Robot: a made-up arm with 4 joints. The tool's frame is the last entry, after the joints.
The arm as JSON. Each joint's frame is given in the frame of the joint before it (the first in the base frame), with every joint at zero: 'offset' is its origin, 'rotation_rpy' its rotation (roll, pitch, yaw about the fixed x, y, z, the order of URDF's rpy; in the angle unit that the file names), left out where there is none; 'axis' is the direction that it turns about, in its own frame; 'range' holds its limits. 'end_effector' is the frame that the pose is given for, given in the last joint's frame.
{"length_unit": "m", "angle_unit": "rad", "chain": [
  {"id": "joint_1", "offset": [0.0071, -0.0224, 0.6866], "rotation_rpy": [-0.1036, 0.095, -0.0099], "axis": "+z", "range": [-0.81, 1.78]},
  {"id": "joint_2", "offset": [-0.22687, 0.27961, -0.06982], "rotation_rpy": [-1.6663, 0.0, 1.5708], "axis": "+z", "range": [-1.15, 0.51]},
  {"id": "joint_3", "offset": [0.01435, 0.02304, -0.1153], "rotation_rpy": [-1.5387, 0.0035, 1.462], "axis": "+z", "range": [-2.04, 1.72]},
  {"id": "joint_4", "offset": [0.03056, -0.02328, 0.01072], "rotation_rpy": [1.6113, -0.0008, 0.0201], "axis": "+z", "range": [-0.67, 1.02]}
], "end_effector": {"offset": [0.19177, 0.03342, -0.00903], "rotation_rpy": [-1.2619, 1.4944, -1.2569]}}
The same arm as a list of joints. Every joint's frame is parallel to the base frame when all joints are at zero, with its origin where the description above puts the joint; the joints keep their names.
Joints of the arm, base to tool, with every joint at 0 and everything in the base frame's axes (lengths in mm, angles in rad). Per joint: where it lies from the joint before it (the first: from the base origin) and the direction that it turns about. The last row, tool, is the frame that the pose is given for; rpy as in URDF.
joint_1: origin 7.1 -22.4 686.6 axis 0.095395 0.102495 0.990149
joint_2: origin -232.5 273.2 -76.4 axis -x
joint_3: origin 115.3 11.9 -24.4 axis -0.032099 -0.999468 -0.0058
joint_4: origin -23.5 -9.8 -30.7 axis -0.997084 0.072699 -0.0232
tool: origin 11.1 -33.2 -191.7 rpy -3.1415 0 0
Joint limits (rad, base to tool): -0.81..1.78 -1.15..0.51 -2.04..1.72 -0.67..1.02

